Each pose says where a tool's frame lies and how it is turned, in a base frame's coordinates. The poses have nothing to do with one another.
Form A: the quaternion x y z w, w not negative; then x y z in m.
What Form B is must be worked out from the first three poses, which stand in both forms.
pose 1, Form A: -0.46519 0.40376 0.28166 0.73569 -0.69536 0.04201 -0.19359
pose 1, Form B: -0.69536 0.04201 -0.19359 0.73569 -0.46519 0.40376 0.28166
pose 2, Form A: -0.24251 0.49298 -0.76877 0.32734 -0.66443 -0.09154 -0.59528
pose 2, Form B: -0.66443 -0.09154 -0.59528 0.32734 -0.24251 0.49298 -0.76877
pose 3, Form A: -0.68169 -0.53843 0.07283 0.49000 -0.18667 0.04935 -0.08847
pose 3, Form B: -0.18667 0.04935 -0.08847 0.49000 -0.68169 -0.53843 0.07283
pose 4, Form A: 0.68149 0.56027 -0.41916 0.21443 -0.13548 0.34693 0.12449
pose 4, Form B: -0.13548 0.34693 0.12449 0.21443 0.68149 0.56027 -0.41916
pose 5, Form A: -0.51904 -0.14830 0.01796 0.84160 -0.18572 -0.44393 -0.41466
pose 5, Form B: -0.18572 -0.44393 -0.41466 0.84160 -0.51904 -0.14830 0.01796
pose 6, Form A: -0.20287 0.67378 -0.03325 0.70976 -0.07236 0.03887 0.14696
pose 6, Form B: -0.07236 0.03887 0.14696 0.70976 -0.20287 0.67378 -0.03325
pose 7, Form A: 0.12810 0.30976 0.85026 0.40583 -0.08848 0.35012 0.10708
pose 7, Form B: -0.08848 0.35012 0.10708 0.40583 0.12810 0.30976 0.85026
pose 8, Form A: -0.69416 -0.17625 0.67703 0.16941 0.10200 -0.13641 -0.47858
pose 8, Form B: 0.10200 -0.13641 -0.47858 0.16941 -0.69416 -0.17625 0.67703
